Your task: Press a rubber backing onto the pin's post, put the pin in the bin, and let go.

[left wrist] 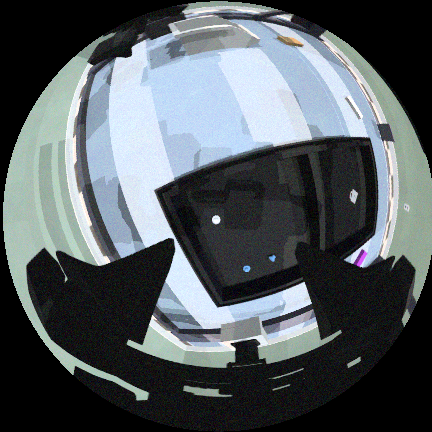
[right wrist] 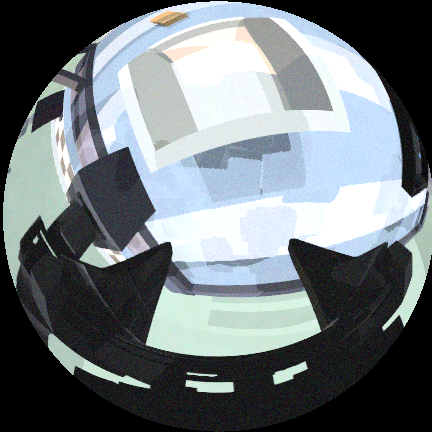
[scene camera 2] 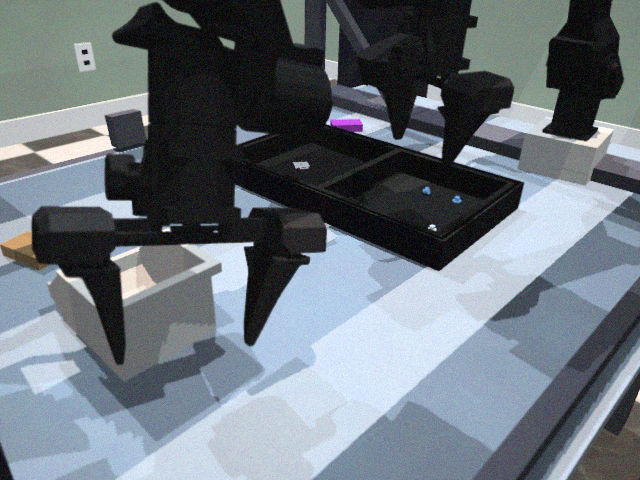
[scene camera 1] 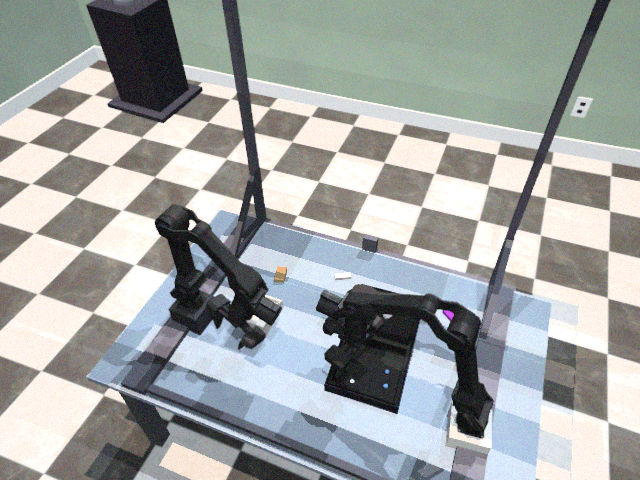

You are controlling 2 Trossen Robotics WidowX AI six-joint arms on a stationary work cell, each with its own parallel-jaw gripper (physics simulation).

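Seen in the pictures: left gripper, fingertip midpoint: (left wrist: pixel 238 247) (scene camera 2: pixel 420 151) (scene camera 1: pixel 353 355); right gripper, fingertip midpoint: (right wrist: pixel 232 247) (scene camera 2: pixel 188 353) (scene camera 1: pixel 228 338); left arm's base at its link origin: (left wrist: pixel 245 343) (scene camera 2: pixel 569 131) (scene camera 1: pixel 471 423); right arm's base at its link origin: (right wrist: pixel 84 218) (scene camera 1: pixel 191 302).
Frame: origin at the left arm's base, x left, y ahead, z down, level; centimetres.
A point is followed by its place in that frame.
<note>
A black two-compartment tray (scene camera 1: pixel 361 399) @(x -0.8, y 28.4, z 4.0 cm) (scene camera 2: pixel 382 233) @(x -9.3, y 38.6, z 4.0 cm) lies on the table. The small pale pin (scene camera 2: pixel 300 165) @(x -31.1, y 26.5, z 5.2 cm) (left wrist: pixel 353 196) @(x -31.1, y 26.1, z 5.2 cm) lies in one compartment. Two blue backings (scene camera 1: pixel 387 371) @(x -11.3, y 22.9, z 4.7 cm) (scene camera 2: pixel 456 199) @(x -7.1, y 23.0, z 4.9 cm) (left wrist: pixel 246 268) @(x -7.2, y 22.9, z 4.8 cm) and a white backing (scene camera 1: pixel 352 381) @(x -5.8, y 32.0, z 4.8 cm) (scene camera 2: pixel 432 227) @(x -5.9, y 32.4, z 4.8 cm) (left wrist: pixel 216 219) @(x -6.3, y 32.2, z 4.7 cm) lie apart in the other. My left gripper (scene camera 2: pixel 422 148) @(x -8.6, y 32.6, z -4.4 cm) (left wrist: pixel 238 247) @(x -8.6, y 32.6, z -4.4 cm) is open and empty, above the tray's backing compartment. My right gripper (scene camera 2: pixel 185 352) @(x -7.1, y 69.6, z -0.9 cm) (right wrist: pixel 232 247) @(x -7.1, y 69.6, z -0.9 cm) is open and empty beside the grey bin (scene camera 2: pixel 170 320) @(x -14.1, y 65.7, z 2.2 cm) (right wrist: pixel 250 131) @(x -13.6, y 65.8, z -1.7 cm). In scene camera 1 the right arm hides most of the bin.
An orange block (scene camera 1: pixel 280 273) @(x -38.3, y 64.4, z 4.4 cm) (left wrist: pixel 290 40) (right wrist: pixel 169 18) and a white bar (scene camera 1: pixel 342 276) @(x -42.5, y 43.6, z 4.7 cm) (left wrist: pixel 354 107) @(x -42.4, y 43.3, z 4.8 cm) lie beyond the bin and tray in scene camera 1. A purple block (scene camera 1: pixel 448 314) @(x -35.6, y 7.8, z 4.4 cm) (scene camera 2: pixel 346 125) @(x -35.3, y 7.9, z 4.6 cm) lies past the tray, near the left arm. Dark frame posts stand at the table's far side.
</note>
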